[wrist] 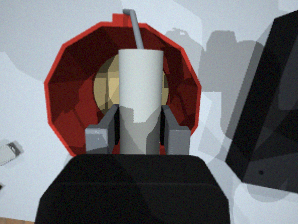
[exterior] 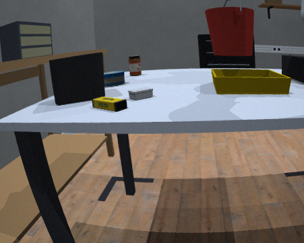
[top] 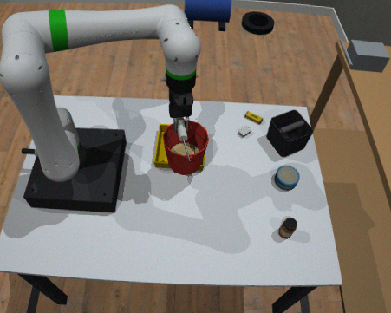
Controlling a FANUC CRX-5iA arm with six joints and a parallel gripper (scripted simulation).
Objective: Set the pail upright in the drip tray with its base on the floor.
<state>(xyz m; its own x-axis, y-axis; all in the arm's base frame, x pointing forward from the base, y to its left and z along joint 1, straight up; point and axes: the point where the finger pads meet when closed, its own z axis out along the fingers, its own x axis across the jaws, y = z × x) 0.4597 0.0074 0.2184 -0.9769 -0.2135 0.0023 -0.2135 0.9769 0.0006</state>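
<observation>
The red pail lies 90 mm below my hand and 10 mm ahead of it. The rest, counted from my hand: small grey box (300 mm below, 280 mm ahead, 240 mm to the left); then wire handle (30 mm below, 10 mm ahead); then yellow drip tray (300 mm below, 120 mm to the left).
</observation>
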